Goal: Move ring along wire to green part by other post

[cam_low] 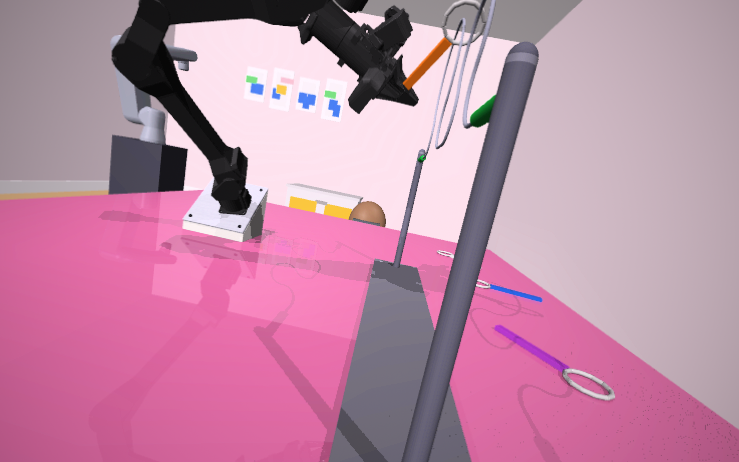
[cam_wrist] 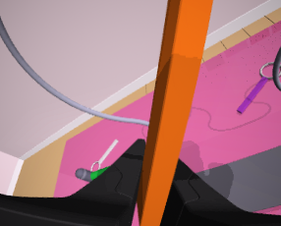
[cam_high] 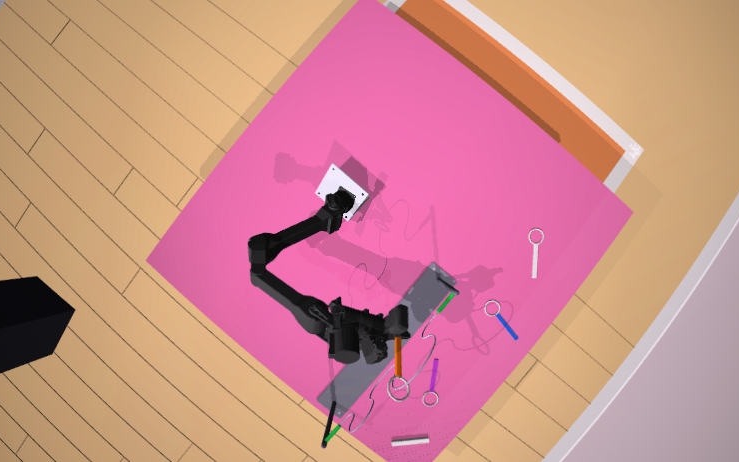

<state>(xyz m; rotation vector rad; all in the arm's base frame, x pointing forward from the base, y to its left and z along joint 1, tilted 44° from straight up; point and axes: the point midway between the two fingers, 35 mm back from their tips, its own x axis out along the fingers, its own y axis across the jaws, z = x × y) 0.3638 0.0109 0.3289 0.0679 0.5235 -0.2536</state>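
Right now my gripper tip is 7 cm to the left of the orange-handled ring, 7 cm below it and 1 cm short of it. From my gripper tip the other things lie so: purple-handled ring (35 cm below, 26 cm ahead, 17 cm to the right); white bar (39 cm to the right, 34 cm below, 31 cm ahead).
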